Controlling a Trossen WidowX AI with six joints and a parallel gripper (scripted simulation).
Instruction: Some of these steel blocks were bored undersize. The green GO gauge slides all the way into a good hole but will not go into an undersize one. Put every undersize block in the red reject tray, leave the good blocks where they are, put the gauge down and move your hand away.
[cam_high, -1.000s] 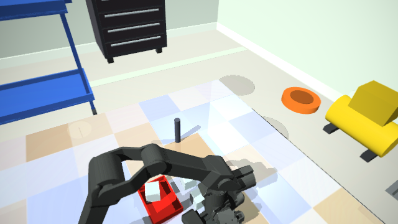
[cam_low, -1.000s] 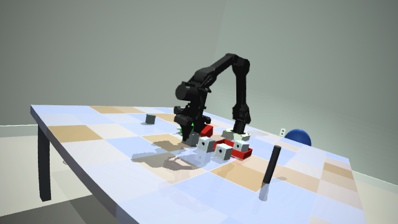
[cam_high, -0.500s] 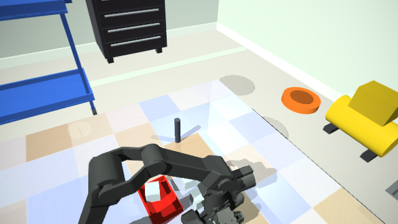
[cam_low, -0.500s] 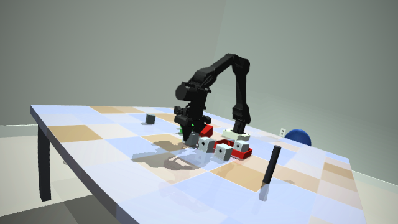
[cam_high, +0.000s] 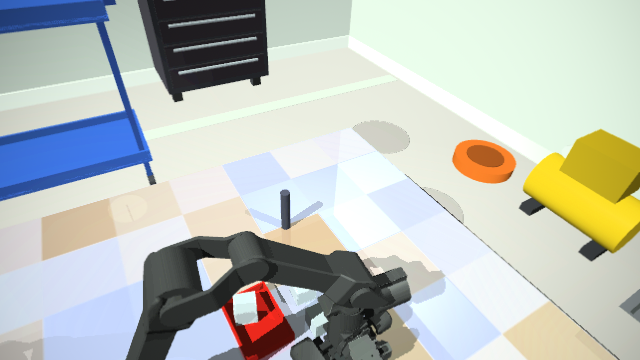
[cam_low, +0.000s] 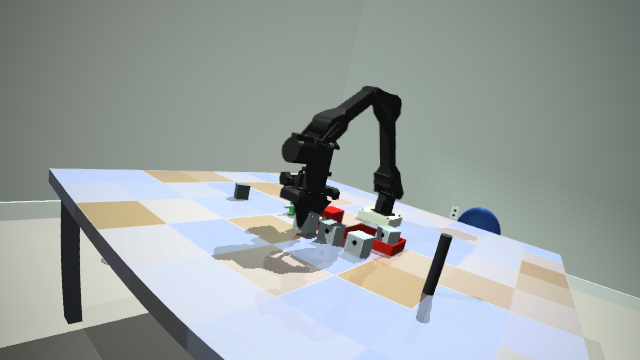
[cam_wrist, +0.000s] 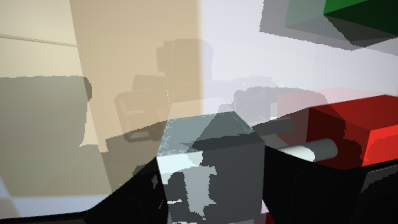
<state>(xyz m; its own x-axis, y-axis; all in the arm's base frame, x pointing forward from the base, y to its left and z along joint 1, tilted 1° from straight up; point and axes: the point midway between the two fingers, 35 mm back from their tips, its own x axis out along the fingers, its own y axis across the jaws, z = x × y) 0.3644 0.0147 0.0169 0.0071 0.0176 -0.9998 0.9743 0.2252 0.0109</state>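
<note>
The red reject tray is 13 cm to the left of my gripper tip and 13 cm behind it. Round my gripper tip: green GO gauge 12 cm to the right, 7 cm behind, 1 cm above.
</note>
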